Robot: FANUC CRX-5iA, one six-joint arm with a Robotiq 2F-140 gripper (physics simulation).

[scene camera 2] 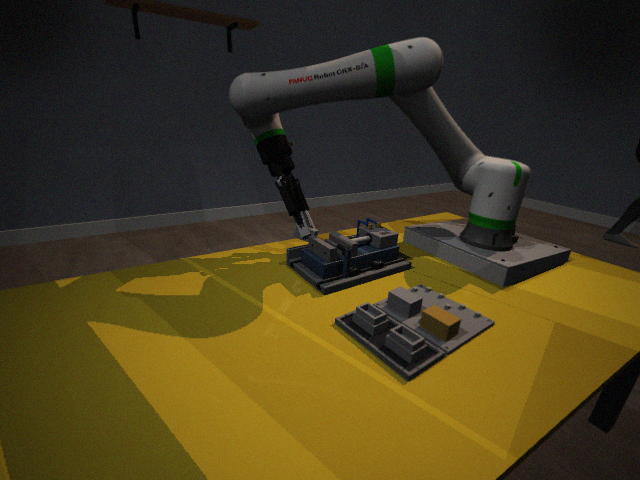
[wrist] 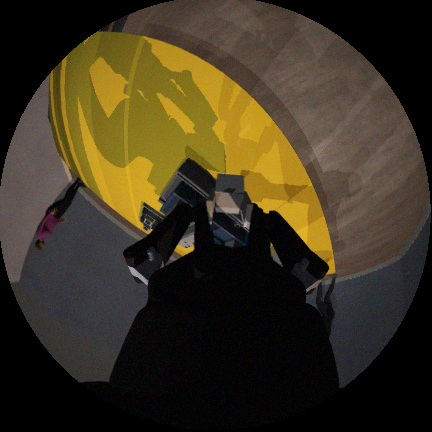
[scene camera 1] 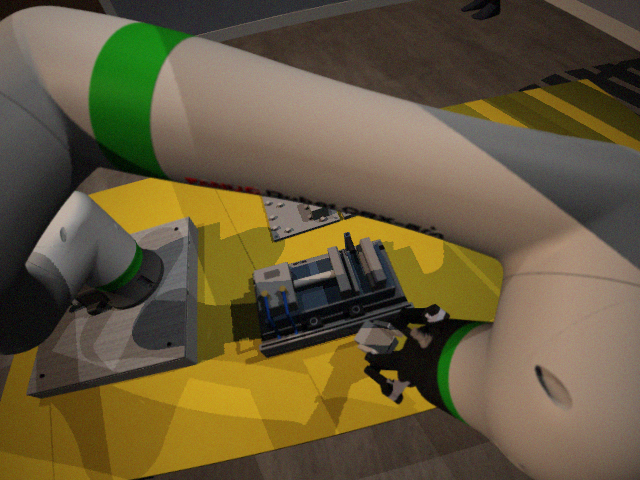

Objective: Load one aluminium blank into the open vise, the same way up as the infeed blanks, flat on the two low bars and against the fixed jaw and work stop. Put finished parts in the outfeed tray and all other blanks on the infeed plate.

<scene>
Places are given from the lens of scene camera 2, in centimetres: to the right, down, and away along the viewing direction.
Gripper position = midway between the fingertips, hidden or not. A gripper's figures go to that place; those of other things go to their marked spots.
my gripper [scene camera 2: 308,234]: -3, -2, 98
brass blank [scene camera 2: 444,325]: 24, 16, 62
</scene>
